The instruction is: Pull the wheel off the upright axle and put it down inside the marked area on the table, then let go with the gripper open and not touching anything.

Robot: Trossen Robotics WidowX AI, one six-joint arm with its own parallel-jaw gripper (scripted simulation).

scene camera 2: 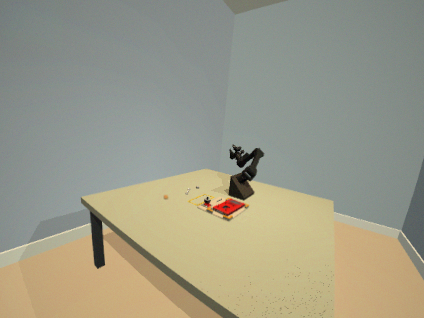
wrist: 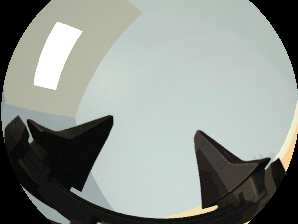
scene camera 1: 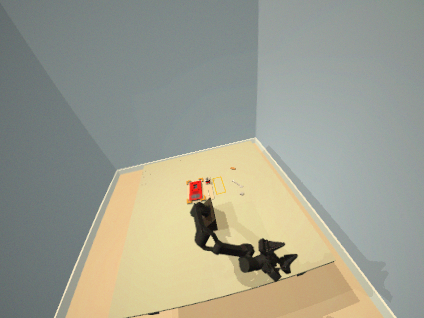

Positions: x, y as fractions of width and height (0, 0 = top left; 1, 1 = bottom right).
Labels:
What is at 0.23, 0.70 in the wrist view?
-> The gripper.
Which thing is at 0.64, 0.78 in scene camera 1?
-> The gripper.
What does the gripper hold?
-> Nothing.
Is the gripper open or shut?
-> Open.

